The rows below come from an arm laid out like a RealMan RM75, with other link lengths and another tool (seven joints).
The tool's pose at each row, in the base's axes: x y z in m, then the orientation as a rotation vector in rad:
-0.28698, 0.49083, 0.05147, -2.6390, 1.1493, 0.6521
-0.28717, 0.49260, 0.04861, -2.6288, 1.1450, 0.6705
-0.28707, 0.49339, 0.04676, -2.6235, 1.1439, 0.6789
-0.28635, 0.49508, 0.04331, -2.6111, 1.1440, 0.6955
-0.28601, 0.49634, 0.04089, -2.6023, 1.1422, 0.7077
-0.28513, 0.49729, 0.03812, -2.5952, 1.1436, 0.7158
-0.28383, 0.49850, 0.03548, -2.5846, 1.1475, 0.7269
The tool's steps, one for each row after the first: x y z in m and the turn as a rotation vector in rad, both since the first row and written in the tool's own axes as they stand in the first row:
0.00007, -0.00107, 0.00319, 0.0008, -0.0153, -0.0001
0.00048, -0.00169, 0.00507, 0.0014, -0.0224, 0.0005
0.00142, -0.00337, 0.00847, 0.0038, -0.0369, 0.0034
0.00193, -0.00448, 0.01093, 0.0056, -0.0478, 0.0043
0.00314, -0.00578, 0.01342, 0.0073, -0.0551, 0.0067
0.00436, -0.00755, 0.01576, 0.0099, -0.0651, 0.0116

